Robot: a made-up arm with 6 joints.
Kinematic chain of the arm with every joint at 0, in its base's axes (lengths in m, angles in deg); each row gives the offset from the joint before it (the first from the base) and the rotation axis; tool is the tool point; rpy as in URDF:
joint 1: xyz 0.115 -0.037 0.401 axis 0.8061 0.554 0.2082
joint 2: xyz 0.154 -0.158 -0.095 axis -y
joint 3: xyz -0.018 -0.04 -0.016 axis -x
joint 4: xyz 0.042 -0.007 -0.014 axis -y
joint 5: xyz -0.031 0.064 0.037 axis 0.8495 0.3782 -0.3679
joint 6: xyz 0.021 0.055 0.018 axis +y
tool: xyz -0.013 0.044 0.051 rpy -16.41 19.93 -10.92
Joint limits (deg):
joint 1: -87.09..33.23
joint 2: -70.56..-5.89
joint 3: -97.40..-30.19
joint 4: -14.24..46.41
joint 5: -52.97..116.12
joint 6: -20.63..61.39
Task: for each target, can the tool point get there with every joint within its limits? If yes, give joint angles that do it. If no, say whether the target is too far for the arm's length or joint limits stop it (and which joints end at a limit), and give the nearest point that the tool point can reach.
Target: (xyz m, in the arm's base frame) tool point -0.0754 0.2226 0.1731
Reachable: no: joint limits stop it (at a limit: joint 1, joint 2, joint 3, joint 4, joint 5, joint 6) | nearest point 0.1993 -0.0003 0.2793 | short by 0.369 m
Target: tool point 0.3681 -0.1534 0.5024
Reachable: yes | joints -29.96 -64.57 -39.49 16.70 -16.41 31.71
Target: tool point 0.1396 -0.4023 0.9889
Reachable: no: too far | nearest point 0.1584 -0.2482 0.7788 | short by 0.261 m
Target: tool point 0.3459 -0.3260 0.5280
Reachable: yes | joints -27.57 -58.28 -67.76 13.26 37.43 19.19
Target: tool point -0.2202 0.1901 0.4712
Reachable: no: joint limits stop it (at a limit: joint 1, joint 2, joint 4) | nearest point 0.0370 -0.0271 0.6114 | short by 0.365 m
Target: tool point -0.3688 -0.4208 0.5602
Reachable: no: too far | nearest point 0.0080 -0.1728 0.6737 | short by 0.465 m
